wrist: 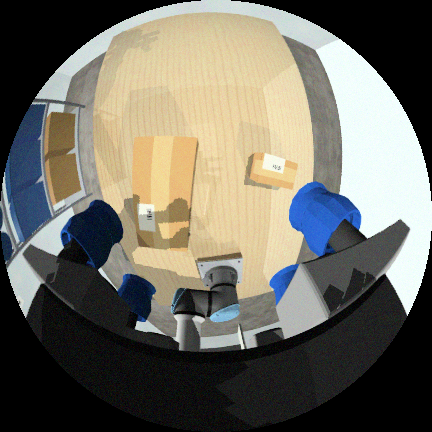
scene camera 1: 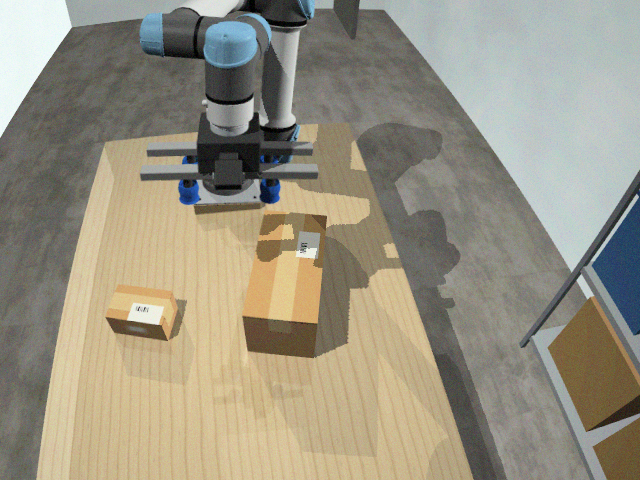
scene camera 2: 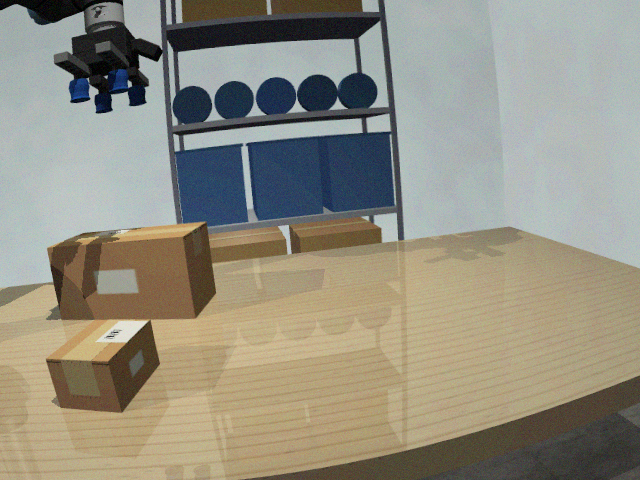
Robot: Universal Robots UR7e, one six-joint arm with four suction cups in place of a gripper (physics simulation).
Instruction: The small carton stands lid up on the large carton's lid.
Labels:
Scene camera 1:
my suction head
large carton: on the table

